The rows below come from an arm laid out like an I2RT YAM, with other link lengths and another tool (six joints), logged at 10 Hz.
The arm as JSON. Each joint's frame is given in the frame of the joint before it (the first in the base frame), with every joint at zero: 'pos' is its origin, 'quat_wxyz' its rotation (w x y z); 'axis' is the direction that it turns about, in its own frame. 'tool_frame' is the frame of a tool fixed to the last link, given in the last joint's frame.
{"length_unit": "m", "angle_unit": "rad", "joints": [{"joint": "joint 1", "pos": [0.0, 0.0, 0.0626], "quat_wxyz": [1.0, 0.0, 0.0, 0.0], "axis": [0.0, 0.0, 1.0]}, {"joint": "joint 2", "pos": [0.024, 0.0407, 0.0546], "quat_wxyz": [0.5, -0.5, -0.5, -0.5], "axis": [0.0, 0.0, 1.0]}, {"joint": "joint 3", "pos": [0.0, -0.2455, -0.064], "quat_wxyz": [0.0, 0.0, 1.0, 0.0], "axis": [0.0, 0.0, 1.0]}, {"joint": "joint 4", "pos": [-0.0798, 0.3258, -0.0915], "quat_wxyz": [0.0, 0.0, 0.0, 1.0], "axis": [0.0, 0.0, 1.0]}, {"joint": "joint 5", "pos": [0.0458, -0.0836, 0.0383], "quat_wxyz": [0.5, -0.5, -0.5, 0.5], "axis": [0.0, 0.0, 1.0]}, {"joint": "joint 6", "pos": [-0.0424, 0.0, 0.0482], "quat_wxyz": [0.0, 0.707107, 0.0, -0.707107], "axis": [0.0, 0.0, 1.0]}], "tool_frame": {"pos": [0.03, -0.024, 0.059], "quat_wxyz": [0.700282, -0.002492, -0.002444, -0.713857]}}
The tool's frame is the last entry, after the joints.
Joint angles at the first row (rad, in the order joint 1, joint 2, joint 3, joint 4, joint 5, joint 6):
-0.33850, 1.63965, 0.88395, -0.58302, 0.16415, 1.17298
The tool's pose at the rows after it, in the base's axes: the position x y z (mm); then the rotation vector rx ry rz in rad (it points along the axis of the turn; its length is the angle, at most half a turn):
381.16 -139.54 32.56 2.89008 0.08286 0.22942
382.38 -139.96 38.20 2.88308 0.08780 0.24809
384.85 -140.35 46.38 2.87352 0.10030 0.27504
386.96 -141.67 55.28 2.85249 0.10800 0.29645
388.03 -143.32 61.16 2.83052 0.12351 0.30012
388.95 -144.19 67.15 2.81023 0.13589 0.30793
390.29 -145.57 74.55 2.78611 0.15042 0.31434
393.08 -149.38 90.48 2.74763 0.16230 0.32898
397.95 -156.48 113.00 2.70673 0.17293 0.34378
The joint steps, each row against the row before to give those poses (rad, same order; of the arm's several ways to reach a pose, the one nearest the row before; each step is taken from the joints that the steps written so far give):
-0.00065, -0.01066, 0.00110, -0.00126, 0.00014, -0.00040
-0.00054, -0.01483, 0.00000, -0.00016, -0.00054, -0.00528
-0.00028, -0.01874, 0.00295, -0.00064, -0.00220, -0.01065
0.00034, -0.01882, 0.00323, 0.00063, 0.01015, -0.00906
-0.00058, -0.01099, 0.00299, -0.00075, 0.01548, -0.01582
0.00080, -0.01319, 0.00087, 0.00073, 0.01310, -0.01232
0.00039, -0.01349, 0.00431, -0.00151, 0.01612, -0.01545
-0.00257, -0.02337, 0.01706, -0.01092, 0.02410, -0.02077
-0.00903, -0.01853, 0.04059, -0.02572, 0.02276, -0.02776

